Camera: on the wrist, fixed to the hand. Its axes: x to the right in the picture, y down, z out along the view.
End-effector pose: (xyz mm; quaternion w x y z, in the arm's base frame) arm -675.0 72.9 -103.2 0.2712 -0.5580 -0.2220 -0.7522
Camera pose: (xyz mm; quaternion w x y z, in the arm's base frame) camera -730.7 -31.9 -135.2 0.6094 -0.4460 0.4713 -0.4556
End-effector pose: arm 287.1 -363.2 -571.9 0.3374 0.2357 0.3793 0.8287
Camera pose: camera 197.2 -438.5 -608.9 0.3706 -0.1875 0.0516 -0.9082
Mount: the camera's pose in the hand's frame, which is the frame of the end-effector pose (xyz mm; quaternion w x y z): -1.1 41.5 -115.7 0.6522 -0.2366 0.1819 0.6968
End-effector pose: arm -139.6 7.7 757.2 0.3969 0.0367 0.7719 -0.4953
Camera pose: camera -186.9 120.9 749.9 0.4723 0.5580 0.6672 0.1428
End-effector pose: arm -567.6 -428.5 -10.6 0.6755 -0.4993 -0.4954 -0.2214
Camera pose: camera -483.3 -515.4 -31.7 0.5668 -0.7904 0.2001 0.1183
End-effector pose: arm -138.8 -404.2 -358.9 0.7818 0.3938 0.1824 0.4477
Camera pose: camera -236.3 -340.8 -398.8 0.2579 0.1175 -0.1192 0.9516
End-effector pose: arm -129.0 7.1 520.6 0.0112 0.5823 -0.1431 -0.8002
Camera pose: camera -26.6 -57.5 499.2 0.7287 0.4230 -0.3077 -0.4420
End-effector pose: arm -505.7 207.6 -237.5 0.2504 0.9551 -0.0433 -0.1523
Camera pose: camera -470.8 225.5 -121.0 0.5033 0.5612 -0.6122 0.2386
